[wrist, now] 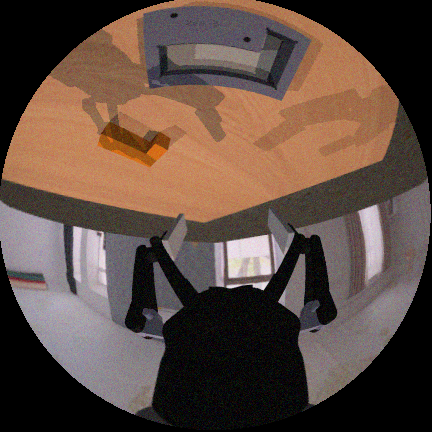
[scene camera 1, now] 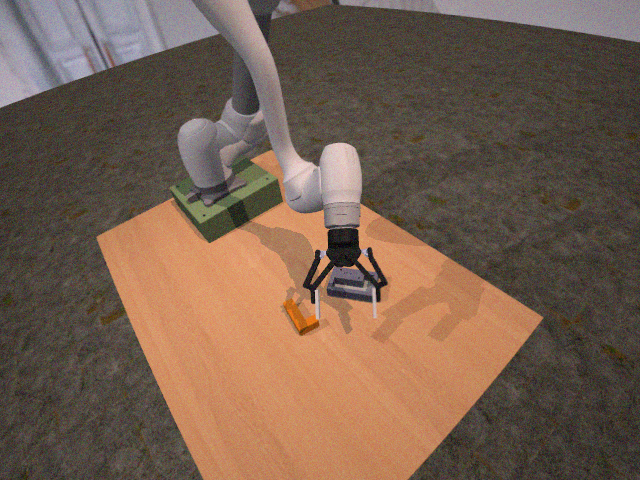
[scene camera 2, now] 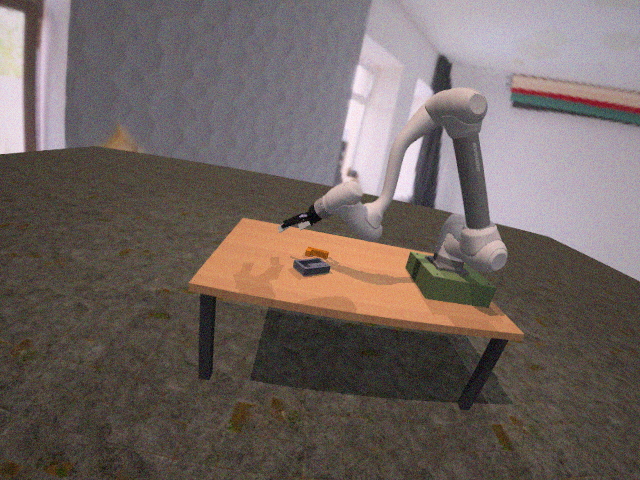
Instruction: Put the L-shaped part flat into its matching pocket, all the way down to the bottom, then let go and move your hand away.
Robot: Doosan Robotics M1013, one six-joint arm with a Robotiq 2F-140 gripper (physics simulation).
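The orange L-shaped part lies on the table, apart from the dark grey-blue block. The block holds the L-shaped pocket, which is empty and opens upward. My gripper is open with nothing between its fingers. It hangs above the table, tilted forward, and in the scene camera 1 view its fingers overlap the block. In the wrist view both the part and the block lie beyond the fingertips, the part to the left and the block at the top.
The wooden table carries the green base block on which the arm stands. Shadows of the arm and gripper fall on the table around the block and across the part.
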